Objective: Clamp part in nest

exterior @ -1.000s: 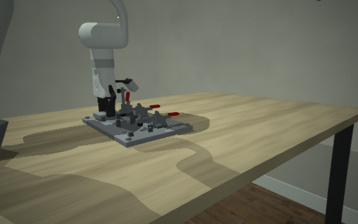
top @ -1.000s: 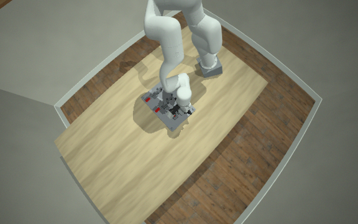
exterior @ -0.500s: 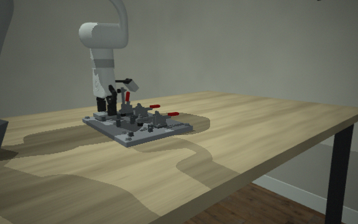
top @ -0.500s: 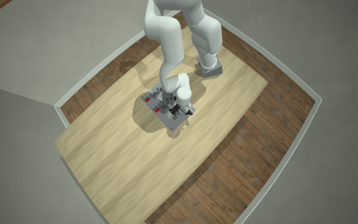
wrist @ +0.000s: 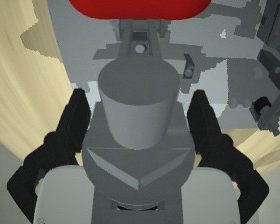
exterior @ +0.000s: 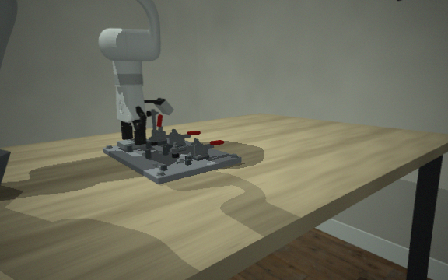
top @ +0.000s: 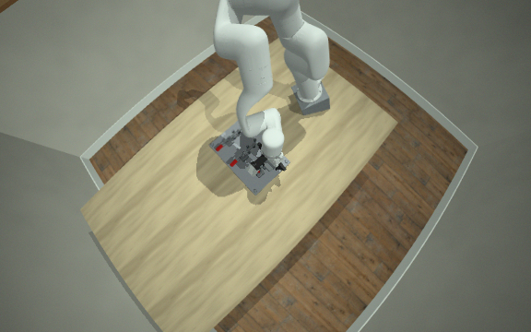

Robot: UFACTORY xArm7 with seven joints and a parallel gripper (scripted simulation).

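The part is 1 cm below my hand. From my hand the other things lie so: grey fixture plate: 4 cm ahead, 11 cm to the right, 4 cm below.
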